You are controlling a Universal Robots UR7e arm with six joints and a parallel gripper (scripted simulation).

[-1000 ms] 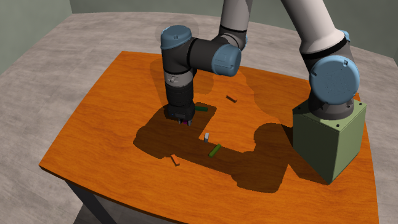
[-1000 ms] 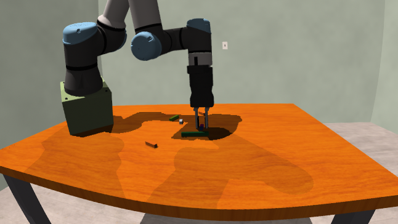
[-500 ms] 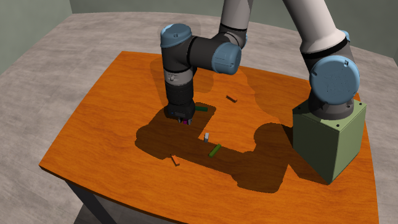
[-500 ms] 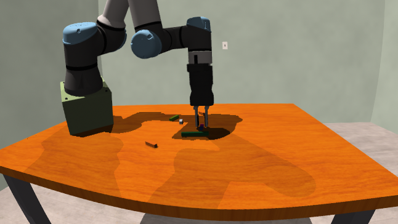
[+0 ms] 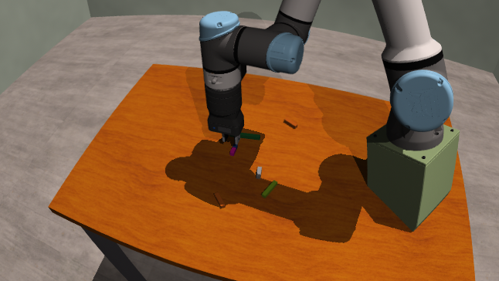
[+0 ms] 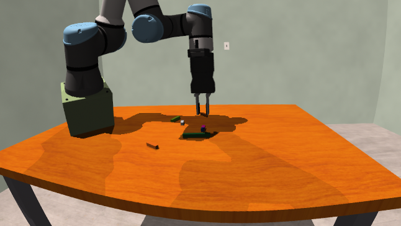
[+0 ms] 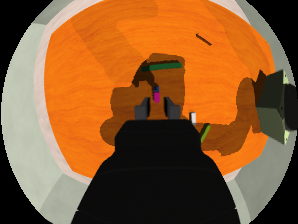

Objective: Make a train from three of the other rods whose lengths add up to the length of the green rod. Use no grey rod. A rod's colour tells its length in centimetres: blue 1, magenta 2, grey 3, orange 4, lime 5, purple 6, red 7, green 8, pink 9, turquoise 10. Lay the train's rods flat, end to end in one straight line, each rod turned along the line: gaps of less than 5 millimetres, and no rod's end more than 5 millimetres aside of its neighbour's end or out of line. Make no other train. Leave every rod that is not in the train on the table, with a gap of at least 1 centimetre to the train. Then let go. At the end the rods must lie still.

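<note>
Now: hand 120 mm past the lime rod, 90 mm to the right of it and 60 mm above it. The rest, counted from my hand: magenta rod 60 mm below; then green rod 10 mm behind, 70 mm to the right, 60 mm below; then blue rod 20 mm to the right, 60 mm below.
</note>
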